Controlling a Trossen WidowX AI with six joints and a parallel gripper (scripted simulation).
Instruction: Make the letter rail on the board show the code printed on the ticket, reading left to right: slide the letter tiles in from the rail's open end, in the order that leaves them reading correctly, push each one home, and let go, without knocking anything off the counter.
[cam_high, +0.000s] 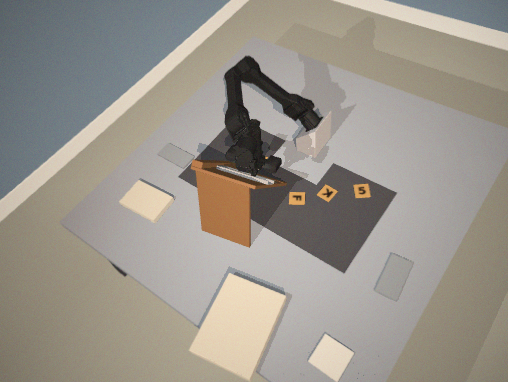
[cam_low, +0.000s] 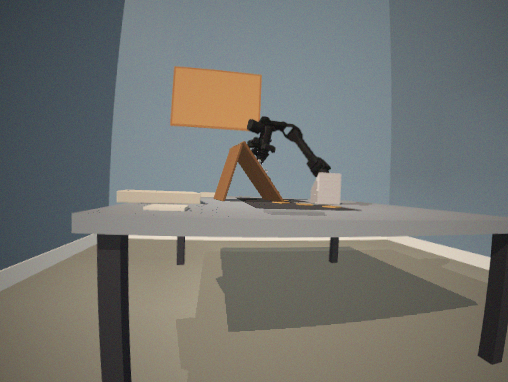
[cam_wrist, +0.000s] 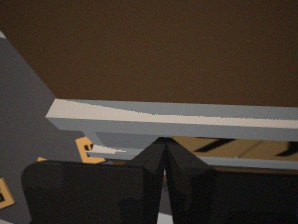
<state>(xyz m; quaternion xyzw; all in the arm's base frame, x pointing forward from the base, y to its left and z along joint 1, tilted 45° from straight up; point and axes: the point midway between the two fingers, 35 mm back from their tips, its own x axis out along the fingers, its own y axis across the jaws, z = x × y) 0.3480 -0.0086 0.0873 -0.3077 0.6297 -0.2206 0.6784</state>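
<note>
Right now my gripper tip is 21 cm to the right of the k tile, 17 cm above it and 15 cm past it. Also, from my gripper tip: white ticket (9 cm below, 6 cm behind, 1 cm to the right); then f tile (17 cm below, 12 cm to the left, 8 cm behind); then y tile (9 cm to the right, 1 cm ahead).
</note>
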